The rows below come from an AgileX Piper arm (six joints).
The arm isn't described. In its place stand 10 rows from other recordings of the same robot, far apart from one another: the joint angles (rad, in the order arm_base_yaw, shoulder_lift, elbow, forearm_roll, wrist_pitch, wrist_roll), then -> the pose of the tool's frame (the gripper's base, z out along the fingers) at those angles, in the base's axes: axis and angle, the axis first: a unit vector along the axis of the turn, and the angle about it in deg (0 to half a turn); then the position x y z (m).
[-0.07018 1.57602 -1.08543 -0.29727 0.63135 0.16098] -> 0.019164 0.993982 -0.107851 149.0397 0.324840 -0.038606 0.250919
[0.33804 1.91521 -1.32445 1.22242 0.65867 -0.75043] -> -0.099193 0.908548 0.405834 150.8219 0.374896 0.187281 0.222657
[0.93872 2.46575 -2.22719 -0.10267 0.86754 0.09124] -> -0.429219 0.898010 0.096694 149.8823 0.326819 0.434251 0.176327
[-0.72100 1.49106 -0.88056 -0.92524 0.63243 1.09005] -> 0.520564 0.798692 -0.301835 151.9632 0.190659 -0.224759 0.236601
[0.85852 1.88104 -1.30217 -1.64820 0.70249 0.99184] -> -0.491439 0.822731 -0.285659 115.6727 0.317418 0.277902 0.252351
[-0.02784 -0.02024 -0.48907 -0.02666 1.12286 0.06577] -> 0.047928 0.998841 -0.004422 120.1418 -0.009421 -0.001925 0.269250
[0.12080 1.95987 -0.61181 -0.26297 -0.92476 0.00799] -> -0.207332 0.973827 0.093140 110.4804 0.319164 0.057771 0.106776
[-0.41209 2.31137 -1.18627 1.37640 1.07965 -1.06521] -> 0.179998 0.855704 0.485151 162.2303 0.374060 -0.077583 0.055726
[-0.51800 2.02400 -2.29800 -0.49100 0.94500 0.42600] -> 0.402497 0.867328 -0.292813 126.7764 0.380711 -0.256998 0.427158
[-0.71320 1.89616 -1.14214 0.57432 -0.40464 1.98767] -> 0.887778 -0.112249 0.446374 129.3819 0.306286 -0.290705 0.212329
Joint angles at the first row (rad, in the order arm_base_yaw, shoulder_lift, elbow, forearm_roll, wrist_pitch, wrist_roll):
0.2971, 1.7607, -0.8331, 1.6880, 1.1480, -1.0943
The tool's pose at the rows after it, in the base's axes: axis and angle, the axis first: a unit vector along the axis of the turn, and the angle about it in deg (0 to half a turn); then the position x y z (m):
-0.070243 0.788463 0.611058 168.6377 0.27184 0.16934 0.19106
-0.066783 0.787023 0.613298 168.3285 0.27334 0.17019 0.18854
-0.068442 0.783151 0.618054 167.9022 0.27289 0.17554 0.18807
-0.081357 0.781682 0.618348 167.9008 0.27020 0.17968 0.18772
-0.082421 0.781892 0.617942 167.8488 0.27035 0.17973 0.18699
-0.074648 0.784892 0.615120 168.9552 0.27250 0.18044 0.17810
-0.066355 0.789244 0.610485 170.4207 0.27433 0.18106 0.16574
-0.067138 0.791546 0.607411 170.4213 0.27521 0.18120 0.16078
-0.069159 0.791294 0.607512 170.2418 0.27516 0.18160 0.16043
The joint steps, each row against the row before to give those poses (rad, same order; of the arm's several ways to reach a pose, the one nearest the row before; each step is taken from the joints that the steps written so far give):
0.0000, 0.0287, 0.0000, 0.0062, 0.0000, -0.0059
0.0018, 0.0111, 0.0000, 0.0173, 0.0000, -0.0143
0.0181, 0.0069, -0.0018, 0.0279, -0.0021, -0.0186
0.0150, 0.0015, 0.0000, -0.0001, 0.0018, -0.0181
0.0000, 0.0023, 0.0000, 0.0000, 0.0000, -0.0044
0.0000, 0.0297, -0.0018, 0.0021, 0.0000, -0.0021
0.0000, 0.0390, 0.0000, 0.0004, 0.0000, -0.0068
0.0000, 0.0150, 0.0000, 0.0018, -0.0036, -0.0156
0.0013, 0.0014, 0.0000, 0.0021, 0.0000, -0.0069

